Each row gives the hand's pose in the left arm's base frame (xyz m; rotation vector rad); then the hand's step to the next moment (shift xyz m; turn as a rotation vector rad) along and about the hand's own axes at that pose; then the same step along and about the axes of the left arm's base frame.
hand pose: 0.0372 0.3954 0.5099 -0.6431 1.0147 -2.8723
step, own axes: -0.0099 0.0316 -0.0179 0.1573 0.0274 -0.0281
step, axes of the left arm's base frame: -0.0014 -0.0126 -0.0354 -0.1578 -0.0301 0.0221
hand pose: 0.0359 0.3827 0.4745 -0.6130 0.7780 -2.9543
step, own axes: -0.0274 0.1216 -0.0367 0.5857 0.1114 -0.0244
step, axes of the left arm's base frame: 0.0024 -0.0859 -0.0975 -0.5577 -0.1578 0.1419
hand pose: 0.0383 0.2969 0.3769 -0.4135 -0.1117 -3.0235
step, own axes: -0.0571 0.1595 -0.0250 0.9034 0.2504 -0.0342
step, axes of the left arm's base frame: 0.0636 -0.1562 -0.0298 -0.8516 -0.3212 0.2269
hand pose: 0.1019 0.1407 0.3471 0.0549 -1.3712 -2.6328
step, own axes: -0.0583 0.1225 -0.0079 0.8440 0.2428 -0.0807
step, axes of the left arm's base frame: 0.0749 -0.0653 0.0927 -0.7890 -0.3446 0.1912
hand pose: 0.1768 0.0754 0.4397 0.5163 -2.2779 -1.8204
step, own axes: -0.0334 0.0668 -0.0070 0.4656 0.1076 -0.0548
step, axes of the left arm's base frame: 0.0229 0.0189 0.0689 -0.4275 -0.2044 0.0824
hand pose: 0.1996 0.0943 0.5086 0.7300 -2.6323 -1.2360
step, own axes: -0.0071 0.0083 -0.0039 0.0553 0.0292 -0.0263
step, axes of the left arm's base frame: 0.0044 0.0053 0.0093 -0.0504 -0.0289 0.0351
